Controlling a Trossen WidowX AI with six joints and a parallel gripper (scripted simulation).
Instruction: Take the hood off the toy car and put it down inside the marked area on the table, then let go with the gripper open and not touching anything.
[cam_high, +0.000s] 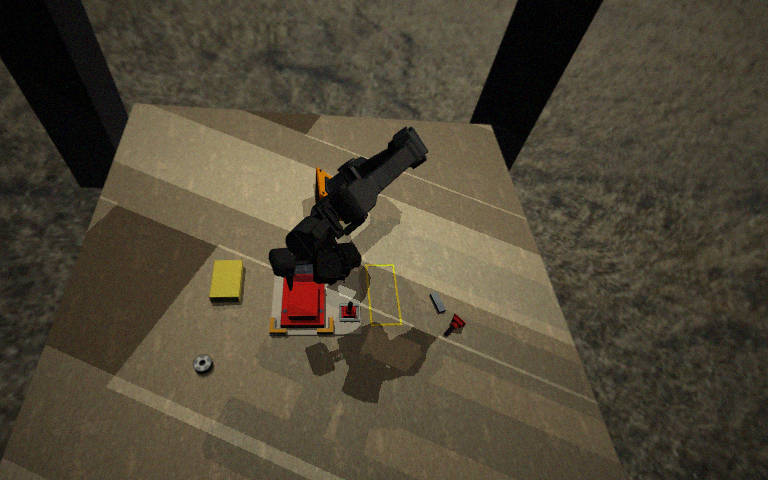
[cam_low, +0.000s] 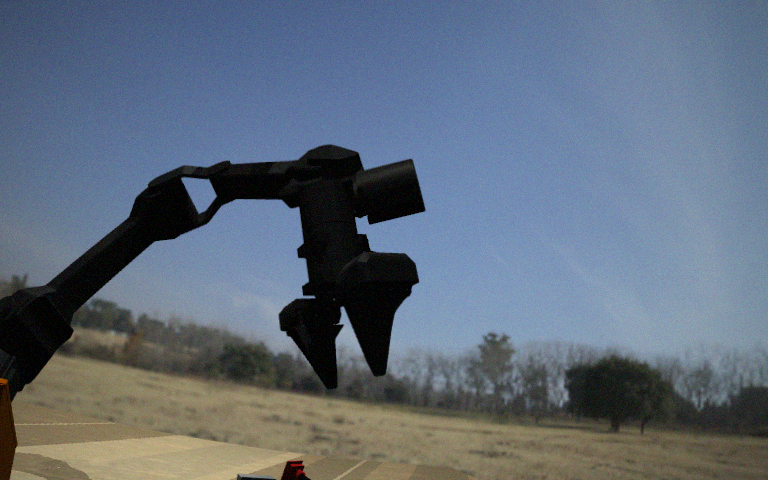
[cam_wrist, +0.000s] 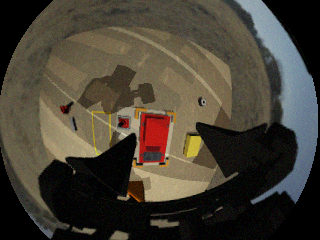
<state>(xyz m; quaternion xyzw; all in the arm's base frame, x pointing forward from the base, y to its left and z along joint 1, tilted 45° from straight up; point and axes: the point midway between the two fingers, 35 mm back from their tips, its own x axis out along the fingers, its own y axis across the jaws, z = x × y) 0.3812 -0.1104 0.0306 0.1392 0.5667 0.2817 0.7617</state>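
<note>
Right now my gripper tip is 40 mm past the red hood, 20 mm to the left of it and 150 mm above it. The rest, counted from my gripper tip: yellow block (120 mm behind, 210 mm to the right, 170 mm below).
</note>
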